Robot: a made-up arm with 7 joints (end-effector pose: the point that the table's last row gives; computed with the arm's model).
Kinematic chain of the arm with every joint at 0, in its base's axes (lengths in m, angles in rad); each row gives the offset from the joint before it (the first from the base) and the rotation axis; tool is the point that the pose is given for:
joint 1: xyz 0 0 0.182 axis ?
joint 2: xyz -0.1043 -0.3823 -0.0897 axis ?
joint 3: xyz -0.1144 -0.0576 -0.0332 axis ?
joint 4: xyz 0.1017 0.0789 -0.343 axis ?
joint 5: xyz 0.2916 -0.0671 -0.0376 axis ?
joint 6: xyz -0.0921 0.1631 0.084 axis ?
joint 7: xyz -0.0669 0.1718 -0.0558 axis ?
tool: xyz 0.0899 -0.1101 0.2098
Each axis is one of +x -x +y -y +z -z.
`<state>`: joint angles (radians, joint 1 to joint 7).
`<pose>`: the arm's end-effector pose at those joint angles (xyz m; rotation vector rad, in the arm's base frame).
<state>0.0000 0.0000 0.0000 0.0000 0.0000 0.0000 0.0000</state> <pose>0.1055 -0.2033 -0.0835 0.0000 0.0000 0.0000</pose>
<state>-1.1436 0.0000 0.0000 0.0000 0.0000 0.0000 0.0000</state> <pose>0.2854 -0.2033 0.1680 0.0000 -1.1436 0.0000</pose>
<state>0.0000 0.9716 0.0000 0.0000 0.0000 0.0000 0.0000</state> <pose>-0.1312 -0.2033 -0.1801 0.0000 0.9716 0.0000</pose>
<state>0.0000 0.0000 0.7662 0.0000 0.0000 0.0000 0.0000</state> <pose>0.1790 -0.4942 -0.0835 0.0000 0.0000 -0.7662</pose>
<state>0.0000 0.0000 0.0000 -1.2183 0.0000 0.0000 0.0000</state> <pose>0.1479 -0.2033 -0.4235 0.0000 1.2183 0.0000</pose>
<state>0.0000 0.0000 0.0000 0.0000 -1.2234 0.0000 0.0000</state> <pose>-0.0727 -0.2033 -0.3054 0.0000 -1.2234 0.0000</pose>
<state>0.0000 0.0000 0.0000 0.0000 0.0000 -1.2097 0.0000</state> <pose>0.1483 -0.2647 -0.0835 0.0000 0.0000 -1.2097</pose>
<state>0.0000 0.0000 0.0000 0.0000 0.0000 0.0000 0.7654</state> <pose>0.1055 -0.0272 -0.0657 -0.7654 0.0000 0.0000</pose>
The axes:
joint 1: +y
joint 2: +y
joint 3: -z
joint 4: -y
joint 5: +y
joint 6: +z
joint 7: -x

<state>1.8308 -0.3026 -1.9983 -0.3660 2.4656 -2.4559 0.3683</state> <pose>-0.8351 -0.0428 0.6216 -1.7023 -1.0586 1.1259</pose>
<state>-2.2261 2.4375 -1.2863 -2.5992 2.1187 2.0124 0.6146</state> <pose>-0.3614 -0.8241 -0.5357 0.5229 2.6088 -1.5178</pose>
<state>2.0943 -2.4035 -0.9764 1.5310 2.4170 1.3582 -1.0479</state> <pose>-0.1780 -0.2004 0.2221 0.4247 1.8606 1.3792</pose>
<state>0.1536 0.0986 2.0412 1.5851 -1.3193 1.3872 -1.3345</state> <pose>-0.1574 -0.6781 0.0553 -1.5984 0.3925 -0.0637</pose>
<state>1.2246 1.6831 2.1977 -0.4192 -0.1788 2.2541 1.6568</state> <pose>-0.0486 -0.3953 0.5908 -0.3221 2.0838 1.8850</pose>
